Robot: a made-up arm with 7 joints.
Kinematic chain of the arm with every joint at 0, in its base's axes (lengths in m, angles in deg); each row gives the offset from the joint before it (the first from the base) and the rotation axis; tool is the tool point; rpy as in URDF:
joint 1: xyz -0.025 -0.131 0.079 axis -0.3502 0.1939 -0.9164
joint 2: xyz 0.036 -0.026 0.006 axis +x
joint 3: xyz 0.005 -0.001 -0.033 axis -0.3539 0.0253 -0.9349
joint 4: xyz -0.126 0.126 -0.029 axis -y
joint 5: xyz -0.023 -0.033 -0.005 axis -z
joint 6: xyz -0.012 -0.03 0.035 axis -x
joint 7: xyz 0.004 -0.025 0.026 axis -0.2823 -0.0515 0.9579
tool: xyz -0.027 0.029 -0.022 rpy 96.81 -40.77 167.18
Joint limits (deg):
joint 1: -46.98..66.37
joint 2: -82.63..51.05
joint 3: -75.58..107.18
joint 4: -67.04..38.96
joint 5: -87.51..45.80
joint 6: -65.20..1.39
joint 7: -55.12..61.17
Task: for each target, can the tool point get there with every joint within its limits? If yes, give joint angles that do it. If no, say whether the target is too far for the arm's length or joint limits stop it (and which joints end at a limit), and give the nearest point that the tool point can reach.
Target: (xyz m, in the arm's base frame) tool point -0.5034 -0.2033 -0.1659
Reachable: no: too far | nearest point -0.2447 -0.1928 -0.0458 | short by 0.285 m
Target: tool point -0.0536 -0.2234 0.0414
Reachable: yes | joints -31.60 8.20 -55.46 -30.80 -60.85 -52.86 -35.81
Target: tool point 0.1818 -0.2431 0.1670
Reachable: no: joint limits stop it (at a limit: joint 1, joint 2, joint 5, joint 6, joint 7) | nearest point 0.1570 -0.2067 0.1100 | short by 0.072 m
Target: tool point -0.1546 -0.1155 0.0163
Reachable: yes | joints 8.35 23.54 -13.77 24.52 -24.49 -56.17 51.66
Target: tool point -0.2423 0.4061 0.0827
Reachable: no: too far | nearest point -0.1013 0.1162 0.0855 | short by 0.322 m
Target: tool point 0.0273 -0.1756 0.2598
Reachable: no: joint limits stop it (at a limit: joint 2, joint 3, joint 6, joint 7) | nearest point -0.0472 -0.1883 0.2165 | short by 0.087 m
